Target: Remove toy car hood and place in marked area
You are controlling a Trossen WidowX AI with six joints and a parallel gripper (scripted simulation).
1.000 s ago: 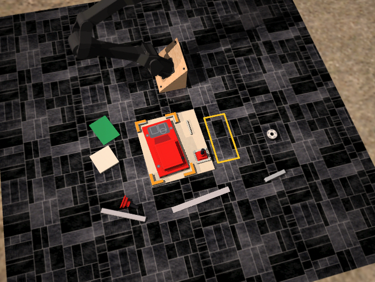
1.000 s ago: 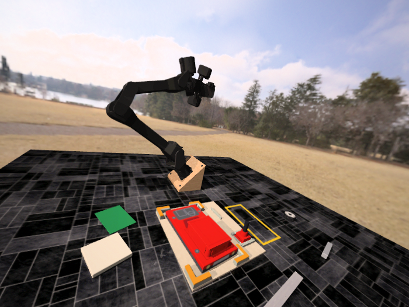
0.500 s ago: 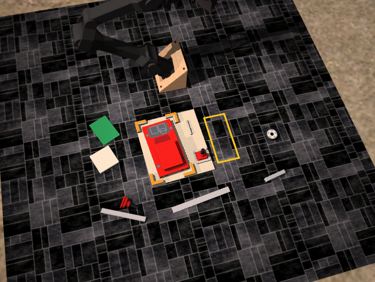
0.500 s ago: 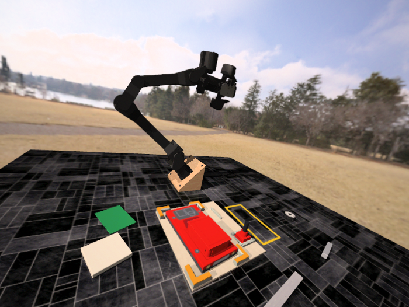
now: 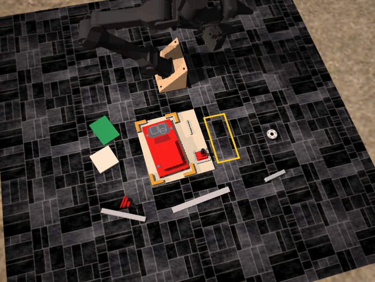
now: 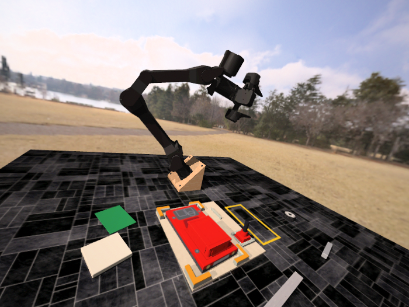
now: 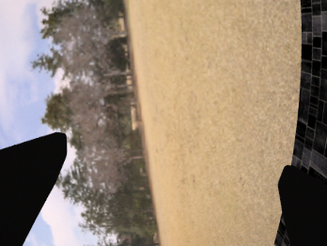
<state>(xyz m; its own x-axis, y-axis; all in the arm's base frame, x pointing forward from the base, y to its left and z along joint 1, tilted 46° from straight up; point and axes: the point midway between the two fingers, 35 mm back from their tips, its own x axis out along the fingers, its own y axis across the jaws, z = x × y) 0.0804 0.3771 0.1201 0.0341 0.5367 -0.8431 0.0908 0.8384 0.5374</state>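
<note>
Right now the red hood is 23 cm ahead of my gripper tip, 27 cm to the right of it and 36 cm below it. The rest, counted from my gripper tip: cream tile (20 cm ahead, 49 cm to the right, 39 cm below); then grey bar (40 cm ahead, 18 cm to the right, 40 cm below); then green tile (8 cm ahead, 48 cm to the right, 40 cm below).
</note>
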